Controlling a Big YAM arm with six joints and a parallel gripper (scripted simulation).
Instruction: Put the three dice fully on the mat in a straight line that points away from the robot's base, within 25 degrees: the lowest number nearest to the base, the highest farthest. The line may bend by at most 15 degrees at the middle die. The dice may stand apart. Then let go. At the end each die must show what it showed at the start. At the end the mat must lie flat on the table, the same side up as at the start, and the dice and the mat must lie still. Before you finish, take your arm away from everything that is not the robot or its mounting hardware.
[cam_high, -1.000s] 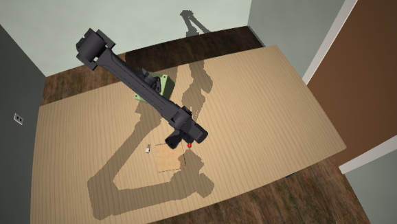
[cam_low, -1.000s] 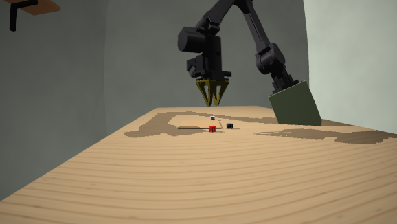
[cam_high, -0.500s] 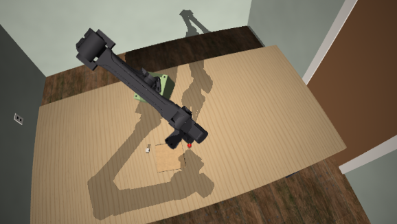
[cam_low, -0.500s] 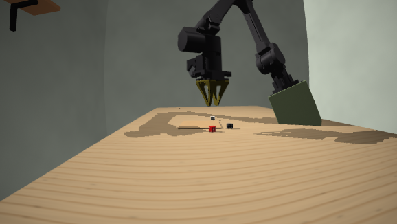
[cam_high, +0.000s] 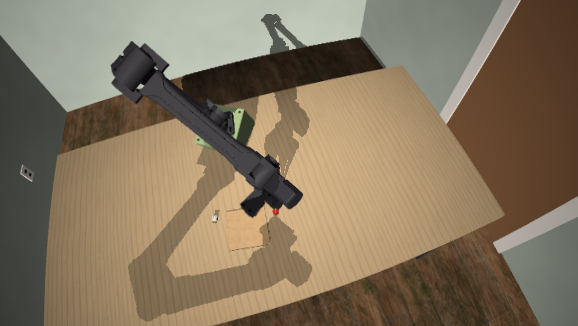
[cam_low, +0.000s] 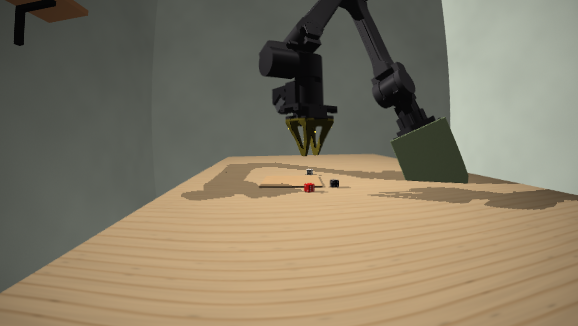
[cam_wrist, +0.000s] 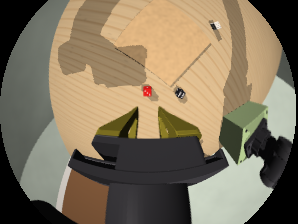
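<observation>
Right now my hand is 7 cm above the red die. Round my hand: tan mat (4 cm ahead, 10 cm to the right, 8 cm below); then white die (22 cm to the right, 7 cm below); then black die (6 cm behind, 4 cm to the right, 7 cm below).
</observation>
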